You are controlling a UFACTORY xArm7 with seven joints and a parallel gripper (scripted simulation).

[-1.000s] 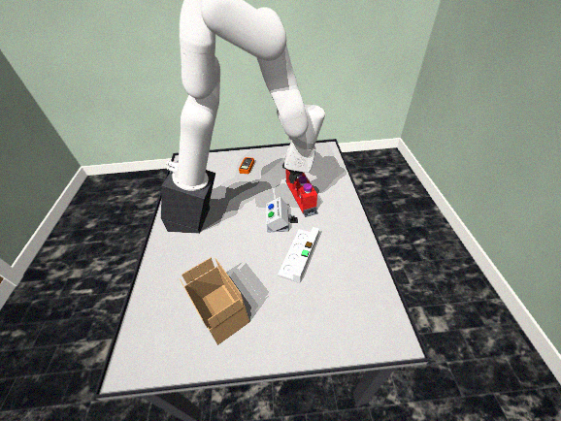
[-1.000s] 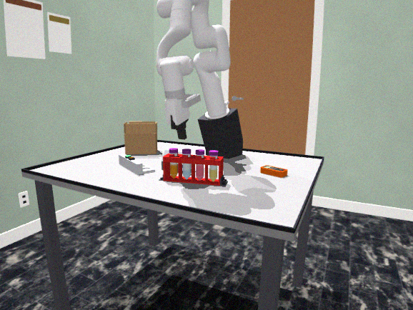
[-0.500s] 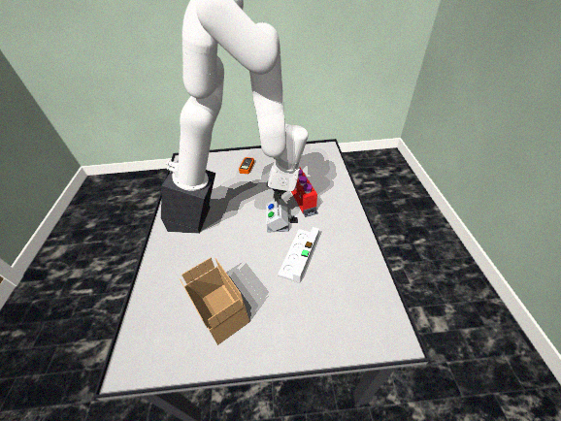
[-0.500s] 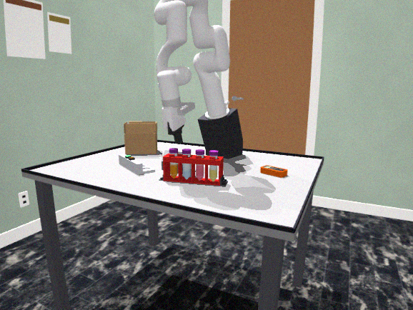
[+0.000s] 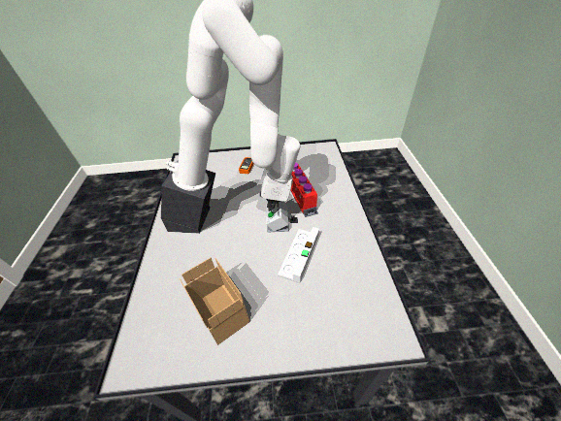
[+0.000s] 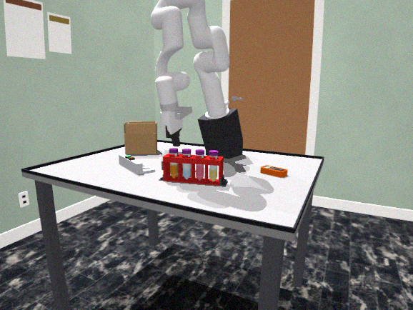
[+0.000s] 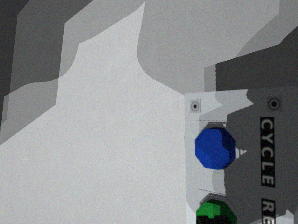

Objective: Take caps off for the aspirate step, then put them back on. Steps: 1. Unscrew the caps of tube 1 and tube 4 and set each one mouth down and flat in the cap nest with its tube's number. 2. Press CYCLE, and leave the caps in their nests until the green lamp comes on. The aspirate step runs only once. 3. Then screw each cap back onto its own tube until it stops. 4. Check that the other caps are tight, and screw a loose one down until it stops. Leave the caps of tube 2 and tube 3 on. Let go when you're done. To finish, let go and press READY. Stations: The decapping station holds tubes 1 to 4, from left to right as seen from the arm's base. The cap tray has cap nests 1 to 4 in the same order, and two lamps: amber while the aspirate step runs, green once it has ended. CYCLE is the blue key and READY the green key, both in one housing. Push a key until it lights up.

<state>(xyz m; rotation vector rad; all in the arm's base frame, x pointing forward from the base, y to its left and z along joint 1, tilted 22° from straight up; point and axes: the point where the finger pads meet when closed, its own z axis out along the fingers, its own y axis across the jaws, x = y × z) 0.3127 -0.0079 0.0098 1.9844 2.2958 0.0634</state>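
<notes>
Right now the green key is 50 mm below my hand. Also, from my hand: blue key: 10 mm behind, 40 mm to the left, 50 mm below; then grey key housing: 10 mm ahead, 30 mm to the left, 60 mm below; then orange device: 190 mm behind, 380 mm to the left, 100 mm below.
</notes>
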